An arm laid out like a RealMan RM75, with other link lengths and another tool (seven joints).
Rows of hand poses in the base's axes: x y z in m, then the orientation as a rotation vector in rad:
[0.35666, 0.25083, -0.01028, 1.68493, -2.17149, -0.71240]
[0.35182, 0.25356, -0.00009, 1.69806, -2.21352, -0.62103]
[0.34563, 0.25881, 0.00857, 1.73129, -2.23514, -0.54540]
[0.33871, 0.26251, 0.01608, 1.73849, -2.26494, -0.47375]
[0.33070, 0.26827, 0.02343, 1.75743, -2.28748, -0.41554]
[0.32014, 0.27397, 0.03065, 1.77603, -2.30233, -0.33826]
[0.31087, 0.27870, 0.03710, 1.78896, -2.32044, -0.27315]
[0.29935, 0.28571, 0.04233, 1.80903, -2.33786, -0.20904]
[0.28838, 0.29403, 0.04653, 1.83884, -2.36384, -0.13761]
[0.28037, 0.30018, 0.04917, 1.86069, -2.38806, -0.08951]
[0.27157, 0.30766, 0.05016, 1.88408, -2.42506, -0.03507]
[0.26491, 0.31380, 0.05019, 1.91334, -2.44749, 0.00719]
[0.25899, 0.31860, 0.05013, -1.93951, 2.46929, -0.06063]
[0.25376, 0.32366, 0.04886, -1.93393, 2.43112, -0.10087]
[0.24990, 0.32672, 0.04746, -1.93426, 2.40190, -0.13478]
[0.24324, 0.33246, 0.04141, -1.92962, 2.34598, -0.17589]
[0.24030, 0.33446, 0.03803, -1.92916, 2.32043, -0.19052]
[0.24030, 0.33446, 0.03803, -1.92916, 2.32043, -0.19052]
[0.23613, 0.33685, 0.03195, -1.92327, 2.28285, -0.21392]
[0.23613, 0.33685, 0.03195, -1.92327, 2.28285, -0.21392]
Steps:
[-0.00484, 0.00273, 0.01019, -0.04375, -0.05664, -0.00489]
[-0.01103, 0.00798, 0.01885, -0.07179, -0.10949, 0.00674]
[-0.01795, 0.01168, 0.02636, -0.10503, -0.15264, 0.00246]
[-0.02596, 0.01744, 0.03371, -0.12552, -0.19485, 0.00456]
[-0.03652, 0.02314, 0.04093, -0.15856, -0.23906, 0.01314]
[-0.04579, 0.02787, 0.04738, -0.18480, -0.27915, 0.01561]
[-0.05731, 0.03488, 0.05261, -0.20614, -0.32325, 0.02057]
[-0.06828, 0.04320, 0.05681, -0.22268, -0.38120, 0.02434]
[-0.07629, 0.04935, 0.05945, -0.22966, -0.42553, 0.02318]
[-0.08509, 0.05683, 0.06044, -0.23372, -0.48082, 0.01540]
[-0.09175, 0.06297, 0.06047, -0.23256, -0.52618, 0.01653]
[-0.09767, 0.06777, 0.06041, -0.23646, -0.57585, 0.01714]
[-0.10290, 0.07283, 0.05914, -0.23436, -0.61870, 0.02506]
[-0.10676, 0.07589, 0.05774, -0.23584, -0.65046, 0.03480]
[-0.11342, 0.08163, 0.05169, -0.22575, -0.70461, 0.04821]
[-0.11636, 0.08363, 0.04831, -0.21949, -0.72701, 0.05526]
[-0.11636, 0.08363, 0.04831, -0.21949, -0.72701, 0.05526]
[-0.12053, 0.08602, 0.04223, -0.21040, -0.76298, 0.06275]
[-0.12053, 0.08602, 0.04223, -0.21040, -0.76298, 0.06275]

